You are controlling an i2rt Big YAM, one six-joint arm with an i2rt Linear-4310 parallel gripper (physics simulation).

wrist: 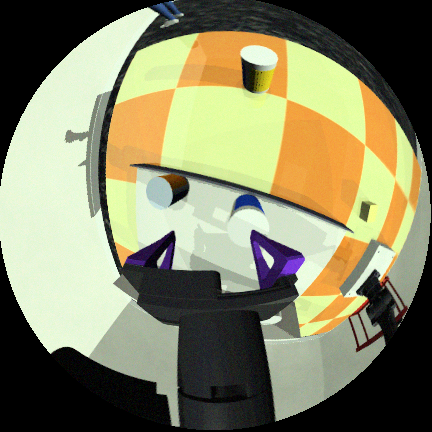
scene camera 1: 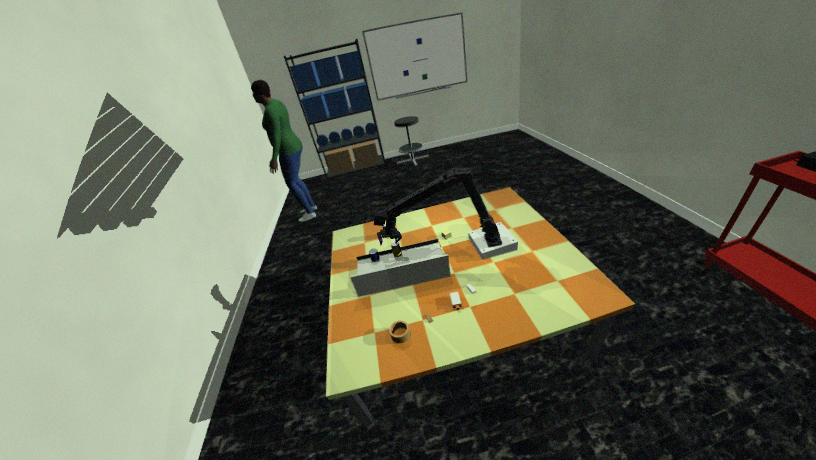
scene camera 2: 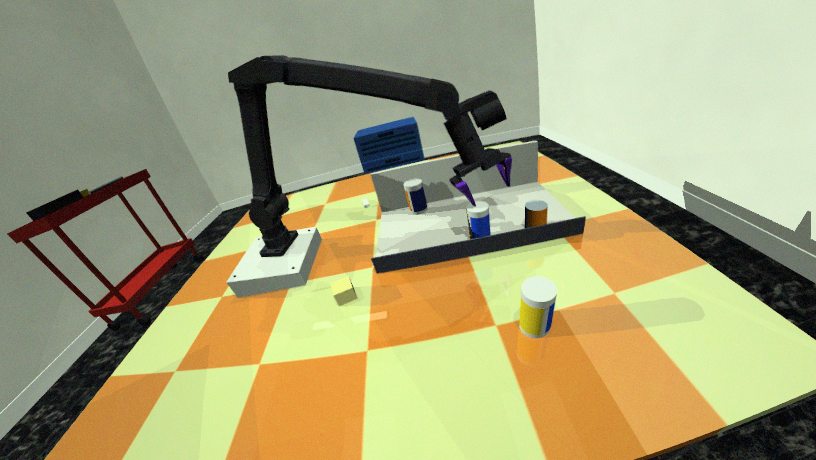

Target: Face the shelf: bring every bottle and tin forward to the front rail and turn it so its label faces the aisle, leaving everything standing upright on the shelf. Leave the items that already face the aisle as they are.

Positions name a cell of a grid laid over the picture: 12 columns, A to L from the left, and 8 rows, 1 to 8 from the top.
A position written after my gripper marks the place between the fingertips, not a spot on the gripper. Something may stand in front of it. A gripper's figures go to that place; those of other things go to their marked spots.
Scene:
My gripper (wrist: F5): 0.16 m from the lens. A shelf (wrist: F5): 0.28 m from the lens.

